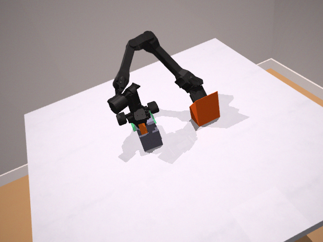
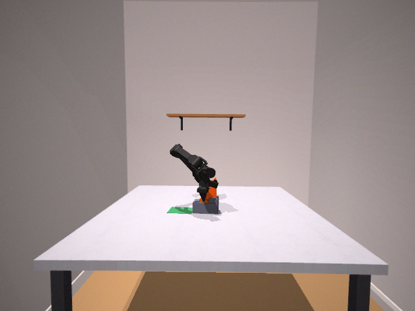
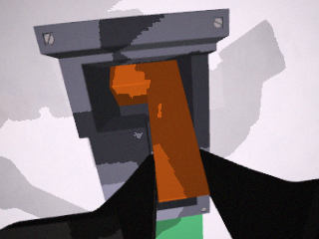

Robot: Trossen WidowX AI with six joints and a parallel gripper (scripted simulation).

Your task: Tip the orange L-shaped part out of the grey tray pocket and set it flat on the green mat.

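Right now my gripper tip is 3 cm past the green mat, 14 cm to the left of it and 8 cm above it. From my gripper tip the other things lie so: orange L-shaped part: 1 cm behind, 3 cm to the left, 3 cm below.
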